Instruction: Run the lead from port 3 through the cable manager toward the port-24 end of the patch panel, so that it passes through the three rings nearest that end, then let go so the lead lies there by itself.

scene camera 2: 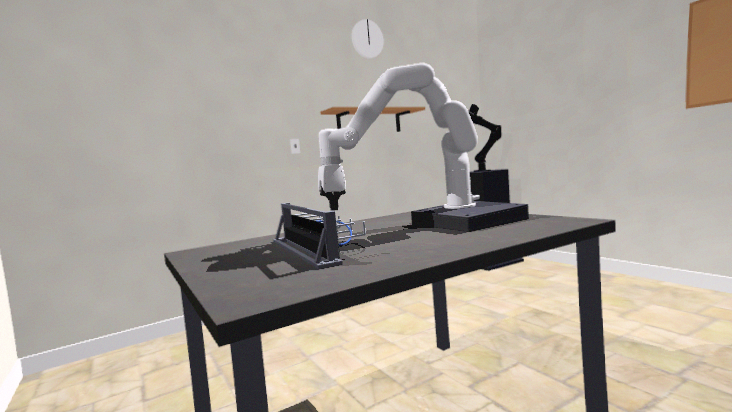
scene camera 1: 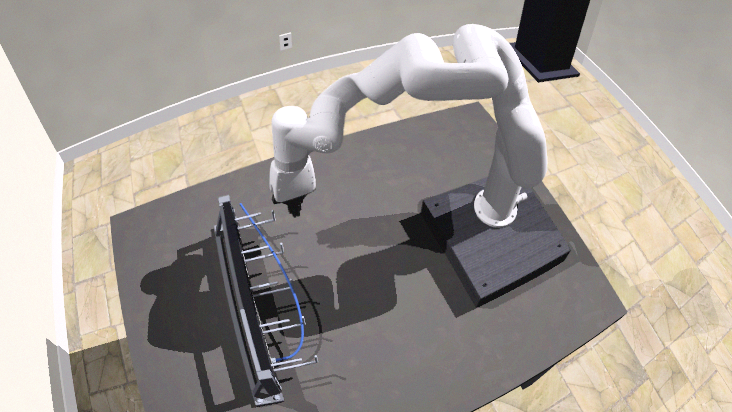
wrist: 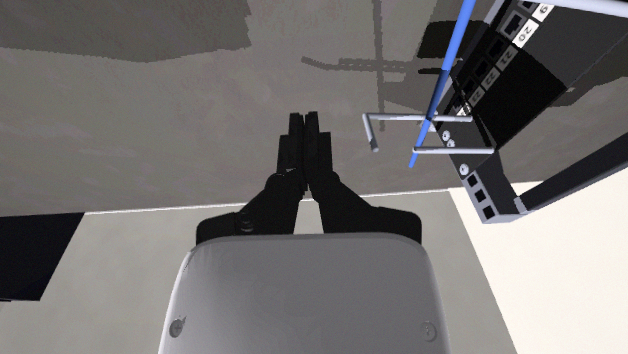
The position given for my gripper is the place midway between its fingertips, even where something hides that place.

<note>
In view: my gripper point(scene camera 2: 334, 210) and a ring point(wrist: 366, 116).
My gripper is seen too in the wrist view point(wrist: 306, 128).
</note>
